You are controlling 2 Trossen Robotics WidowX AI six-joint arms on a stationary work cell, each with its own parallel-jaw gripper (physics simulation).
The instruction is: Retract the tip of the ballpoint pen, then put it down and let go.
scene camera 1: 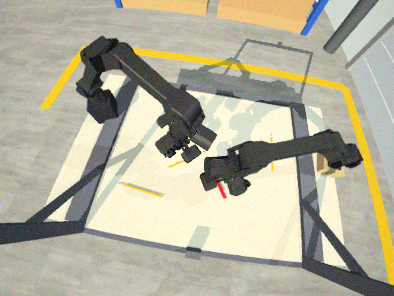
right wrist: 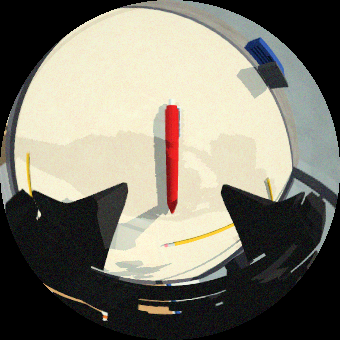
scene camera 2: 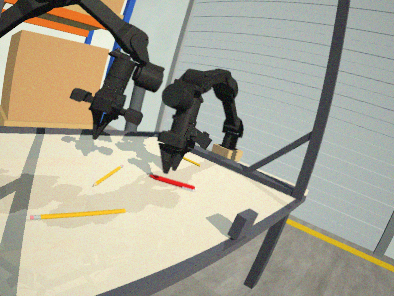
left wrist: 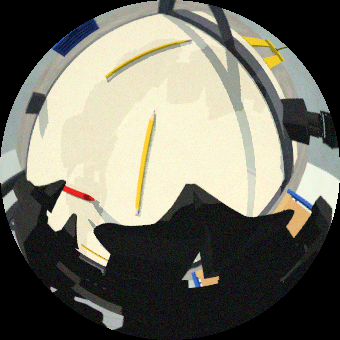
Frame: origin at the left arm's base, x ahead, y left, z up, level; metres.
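Seen in the pictures: left gripper, between the fingertips: [right wrist: 228,267] [scene camera 2: 94,139] [left wrist: 189,187]; right gripper, between the fingertips: [scene camera 1: 218,180] [right wrist: 176,188] [scene camera 2: 169,172] [left wrist: 69,199]; left arm's base, origin of its link: [scene camera 1: 98,99] [left wrist: 307,121]; right arm's base, origin of its link: [scene camera 1: 333,162] [scene camera 2: 228,147].
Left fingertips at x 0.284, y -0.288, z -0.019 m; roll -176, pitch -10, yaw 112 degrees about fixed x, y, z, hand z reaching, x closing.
Offsets run from my left fingertips to a thing's top centre. Level surfaces: height alone.
The red pen {dz -0.073, dx +0.129, dy -0.181 m} [scene camera 1: 221,190] [scene camera 2: 172,182] [left wrist: 79,193] [right wrist: 171,150] lies flat on the pale table {dz -0.088 m} [scene camera 2: 150,235]. In the right wrist view its white button end is at the top and its red cone points toward the gripper. No metal point shows beyond the cone, though the picture is grainy. My right gripper [scene camera 2: 170,171] [right wrist: 176,188] is open, with its fingertips on either side of the pen's cone end and a little above it, holding nothing. My left gripper [scene camera 2: 95,137] [left wrist: 189,187] is shut and empty, raised above the table away from the pen.
A yellow pencil {dz -0.081, dx -0.181, dy -0.120 m} [scene camera 1: 142,190] [scene camera 2: 82,214] lies at the left of the table. A second pencil {dz -0.079, dx +0.027, dy -0.043 m} [scene camera 1: 176,163] [scene camera 2: 107,176] [left wrist: 145,167] lies near the left gripper. A third pencil {dz -0.081, dx +0.423, dy -0.105 m} [scene camera 1: 272,152] [scene camera 2: 191,162] lies beyond the right gripper. A dark block {dz -0.031, dx -0.035, dy -0.387 m} [scene camera 1: 193,251] [scene camera 2: 243,224] stands on the table's edge.
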